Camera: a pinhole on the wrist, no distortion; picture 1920 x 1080 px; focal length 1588.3 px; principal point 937.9 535.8 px. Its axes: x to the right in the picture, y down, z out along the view. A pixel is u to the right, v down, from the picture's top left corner.
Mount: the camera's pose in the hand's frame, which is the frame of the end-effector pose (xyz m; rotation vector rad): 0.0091 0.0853 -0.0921 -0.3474 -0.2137 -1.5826
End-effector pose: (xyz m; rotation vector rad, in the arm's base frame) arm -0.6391 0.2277 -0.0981 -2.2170 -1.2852 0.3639
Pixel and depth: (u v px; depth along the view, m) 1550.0 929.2 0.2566
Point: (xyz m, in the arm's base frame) -0.6212 0.3340 -0.2844
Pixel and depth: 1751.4 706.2 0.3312
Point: -0.7072 0.3612 -0.3412
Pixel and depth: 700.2 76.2 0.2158
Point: -0.5681 0.1557 -0.2951
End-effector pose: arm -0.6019 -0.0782 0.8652 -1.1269 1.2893 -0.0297
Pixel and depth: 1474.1 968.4 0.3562
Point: -0.3959 0.0644 0.6662
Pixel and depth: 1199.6 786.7 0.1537
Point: -0.6036 -0.0106 0.7471
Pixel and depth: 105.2 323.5 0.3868
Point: -0.6761 0.2616 0.5660
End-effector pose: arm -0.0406 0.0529 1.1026 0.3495 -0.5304 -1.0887
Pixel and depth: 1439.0 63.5 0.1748
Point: -0.0326 0.1186 1.2237
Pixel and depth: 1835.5 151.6 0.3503
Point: -0.2151 0.1029 1.3604
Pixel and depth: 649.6 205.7 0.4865
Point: 0.0032 0.2379 1.5472
